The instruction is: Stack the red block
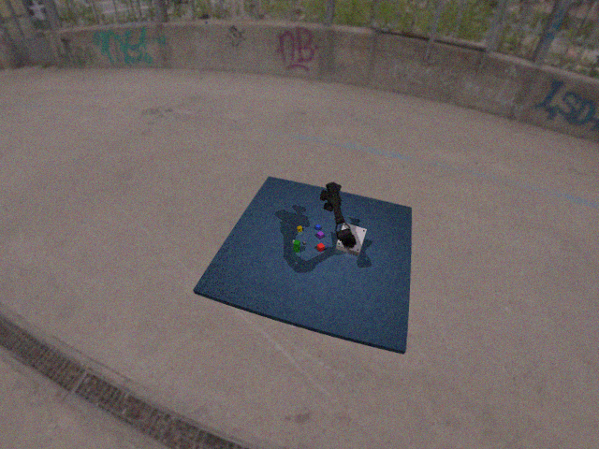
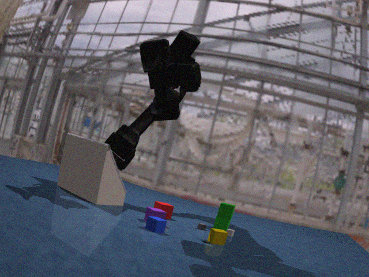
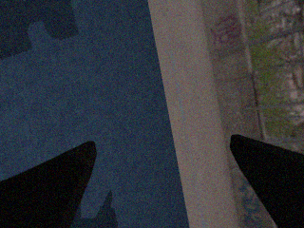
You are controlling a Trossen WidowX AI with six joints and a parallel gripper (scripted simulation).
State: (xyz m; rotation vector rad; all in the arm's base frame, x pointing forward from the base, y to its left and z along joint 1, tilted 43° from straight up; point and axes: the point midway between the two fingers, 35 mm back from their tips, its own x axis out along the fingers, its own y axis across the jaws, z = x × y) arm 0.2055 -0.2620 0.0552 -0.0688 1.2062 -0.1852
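Right now my gripper tip is 40 mm past the red block, 250 mm to the right of it and 250 mm above it. Also, from my gripper tip: blue block (40 mm ahead, 70 mm to the left, 260 mm below); then purple block (140 mm to the left, 250 mm below); then yellow block (160 mm ahead, 140 mm to the left, 260 mm below).
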